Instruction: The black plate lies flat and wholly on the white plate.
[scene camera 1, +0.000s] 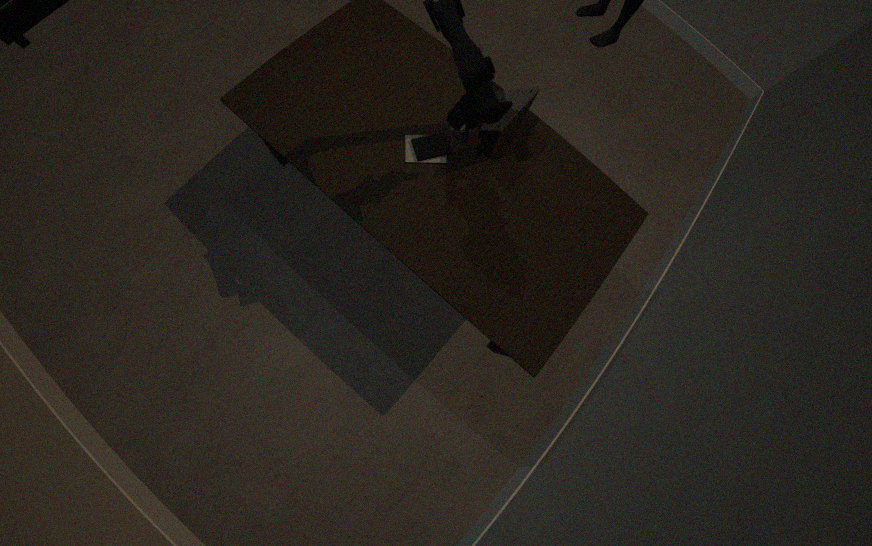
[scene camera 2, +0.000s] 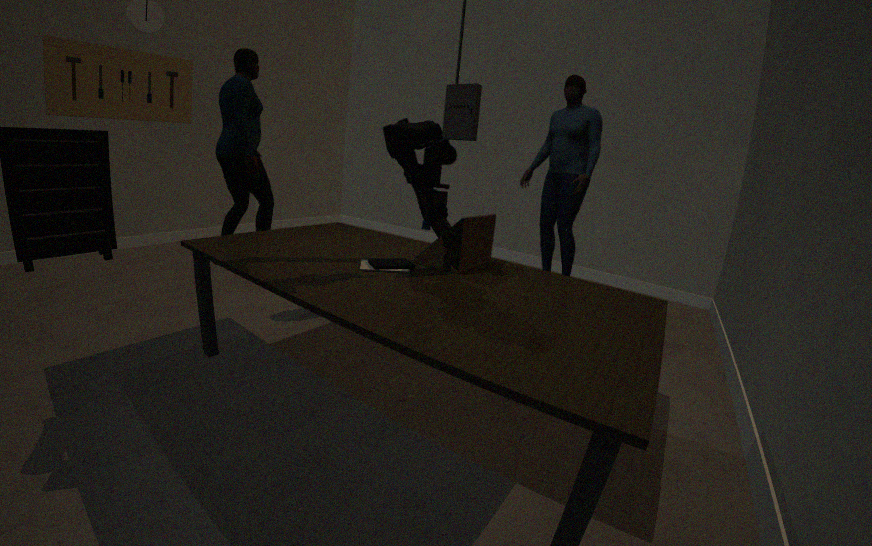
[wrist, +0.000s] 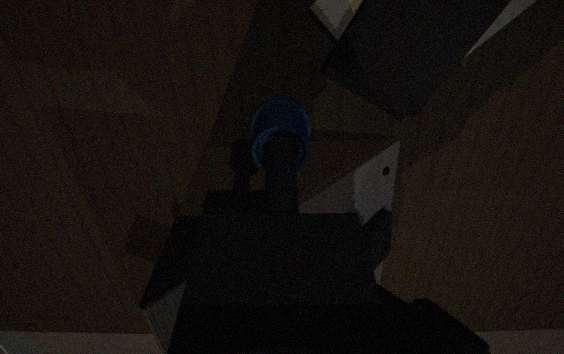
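Suction cup (scene camera 2: 430, 196): carries nothing. Cup 18 cm from the middle of a black plate (scene camera 1: 435, 145), above it. Wrist view: black plate (wrist: 403, 59) too.
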